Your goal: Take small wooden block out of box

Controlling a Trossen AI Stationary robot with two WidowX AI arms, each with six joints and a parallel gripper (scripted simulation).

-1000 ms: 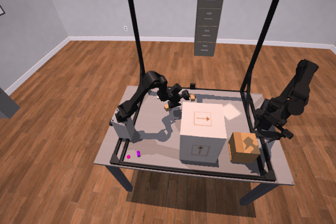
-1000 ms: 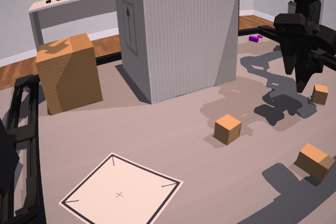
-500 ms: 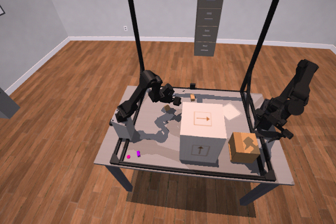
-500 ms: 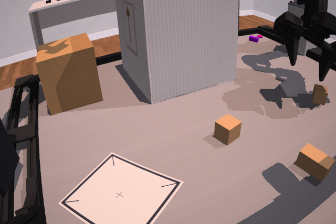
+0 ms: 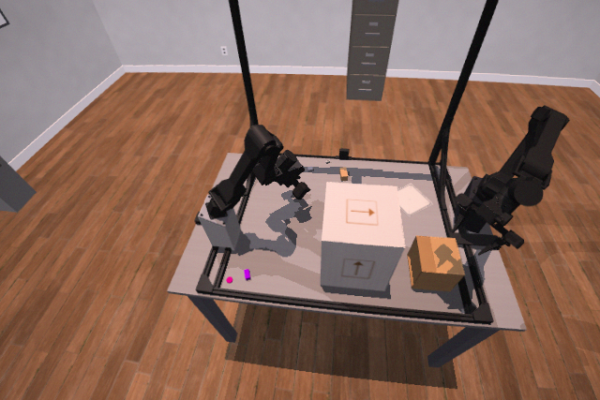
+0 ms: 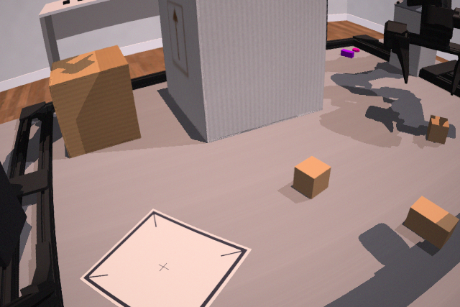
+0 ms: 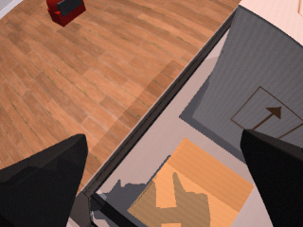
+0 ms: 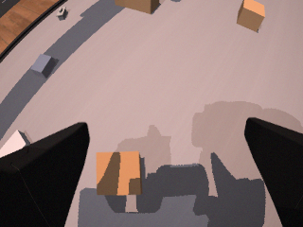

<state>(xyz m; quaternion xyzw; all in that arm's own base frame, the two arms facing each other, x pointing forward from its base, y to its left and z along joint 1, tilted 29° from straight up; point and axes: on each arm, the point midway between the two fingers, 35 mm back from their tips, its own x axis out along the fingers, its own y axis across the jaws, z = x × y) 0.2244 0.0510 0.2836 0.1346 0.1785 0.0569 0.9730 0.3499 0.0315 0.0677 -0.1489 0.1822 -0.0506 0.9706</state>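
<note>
Now: left hand 39 cm past the marked square, 33 cm above it and 3 cm to the right of it.
</note>
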